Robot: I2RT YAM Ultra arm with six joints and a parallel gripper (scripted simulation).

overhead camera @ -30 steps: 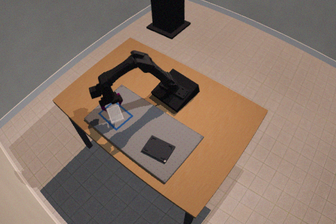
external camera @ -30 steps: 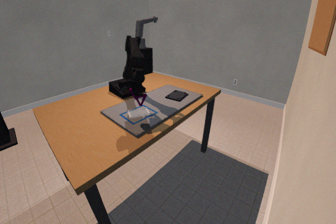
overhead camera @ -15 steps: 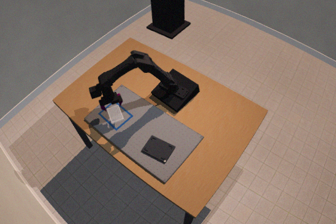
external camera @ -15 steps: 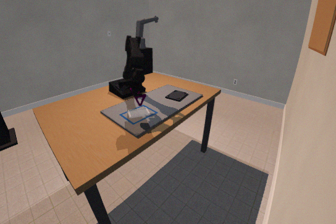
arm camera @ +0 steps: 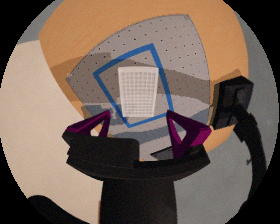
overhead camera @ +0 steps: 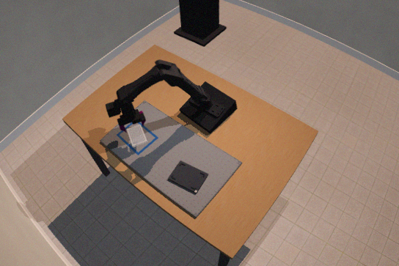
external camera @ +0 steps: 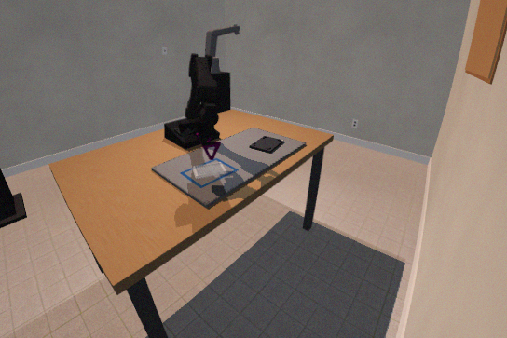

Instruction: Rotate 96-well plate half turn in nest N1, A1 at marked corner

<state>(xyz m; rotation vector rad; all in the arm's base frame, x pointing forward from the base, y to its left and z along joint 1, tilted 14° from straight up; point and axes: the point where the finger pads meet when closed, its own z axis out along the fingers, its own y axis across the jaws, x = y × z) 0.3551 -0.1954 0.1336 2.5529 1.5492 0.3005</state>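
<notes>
The white 96-well plate is 80 mm below my hand. Round my hand: white A1 label: 460 mm to the left, 70 mm below, 60 mm ahead; then dark plate nest N1: 380 mm to the left, 80 mm below, 20 mm ahead.
</notes>
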